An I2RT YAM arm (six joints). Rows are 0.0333 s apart.
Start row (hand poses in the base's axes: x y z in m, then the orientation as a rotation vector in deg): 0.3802, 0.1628, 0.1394, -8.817, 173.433, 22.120
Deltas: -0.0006, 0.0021, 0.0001, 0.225, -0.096, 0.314; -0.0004, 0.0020, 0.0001, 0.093, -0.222, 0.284; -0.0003, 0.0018, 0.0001, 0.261, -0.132, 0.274; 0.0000, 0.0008, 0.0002, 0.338, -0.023, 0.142; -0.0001, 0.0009, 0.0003, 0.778, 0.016, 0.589; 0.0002, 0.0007, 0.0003, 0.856, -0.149, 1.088; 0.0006, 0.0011, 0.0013, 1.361, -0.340, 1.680; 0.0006, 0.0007, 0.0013, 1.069, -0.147, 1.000; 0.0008, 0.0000, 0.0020, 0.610, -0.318, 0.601; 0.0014, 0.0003, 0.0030, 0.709, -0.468, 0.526; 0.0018, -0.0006, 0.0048, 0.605, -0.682, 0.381; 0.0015, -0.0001, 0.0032, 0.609, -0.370, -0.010; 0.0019, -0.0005, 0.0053, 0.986, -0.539, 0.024; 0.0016, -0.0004, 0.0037, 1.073, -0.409, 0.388; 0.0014, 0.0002, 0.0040, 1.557, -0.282, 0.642; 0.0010, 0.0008, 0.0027, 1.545, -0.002, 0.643; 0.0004, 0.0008, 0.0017, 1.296, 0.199, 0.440
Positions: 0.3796, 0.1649, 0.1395, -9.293, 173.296, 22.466; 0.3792, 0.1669, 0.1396, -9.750, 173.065, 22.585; 0.3789, 0.1687, 0.1397, -10.166, 172.879, 22.973; 0.3789, 0.1695, 0.1399, -10.360, 172.774, 23.488; 0.3788, 0.1704, 0.1402, -11.192, 172.601, 24.710; 0.3790, 0.1711, 0.1405, -12.799, 172.243, 26.053; 0.3796, 0.1722, 0.1418, -15.288, 171.523, 28.148; 0.3802, 0.1729, 0.1431, -16.734, 171.033, 29.787; 0.3810, 0.1729, 0.1451, -17.643, 170.516, 30.651; 0.3824, 0.1732, 0.1481, -18.452, 169.809, 31.601; 0.3842, 0.1726, 0.1529, -19.087, 168.929, 32.306; 0.3857, 0.1725, 0.1561, -19.077, 168.342, 33.066; 0.3876, 0.1720, 0.1614, -19.108, 167.442, 34.313; 0.3892, 0.1716, 0.1651, -19.639, 166.623, 35.770; 0.3906, 0.1718, 0.1691, -20.452, 165.705, 37.990; 0.3916, 0.1726, 0.1718, -21.199, 165.024, 40.284; 0.3920, 0.1734, 0.1735, -21.627, 164.613, 42.264
